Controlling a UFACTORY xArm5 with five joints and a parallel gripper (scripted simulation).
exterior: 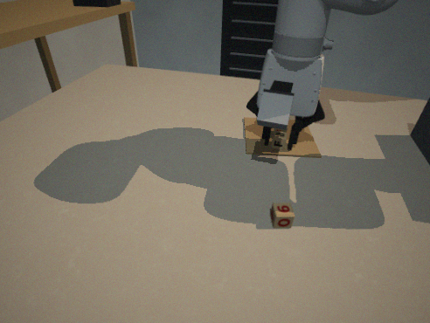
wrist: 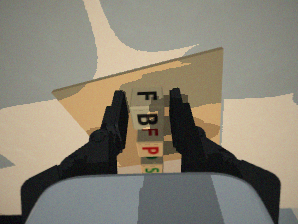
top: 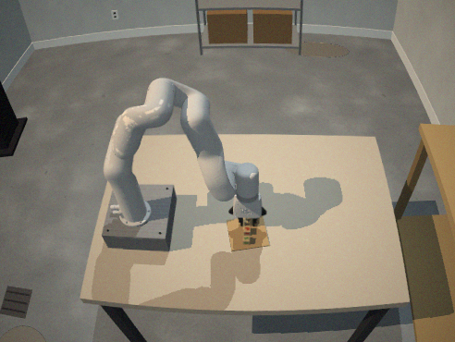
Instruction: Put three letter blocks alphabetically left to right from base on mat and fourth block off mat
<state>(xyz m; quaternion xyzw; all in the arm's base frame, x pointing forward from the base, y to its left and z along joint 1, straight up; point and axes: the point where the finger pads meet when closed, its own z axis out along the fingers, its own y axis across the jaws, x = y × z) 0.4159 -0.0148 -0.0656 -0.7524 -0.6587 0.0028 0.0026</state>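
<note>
My hand is 4 cm to the left of the tan mat and 2 cm above it. The rest, counted from my hand: green-marked block (8 cm to the right, 1 cm below, 1 cm behind); then red-marked block (19 cm to the left, 1 cm below).
</note>
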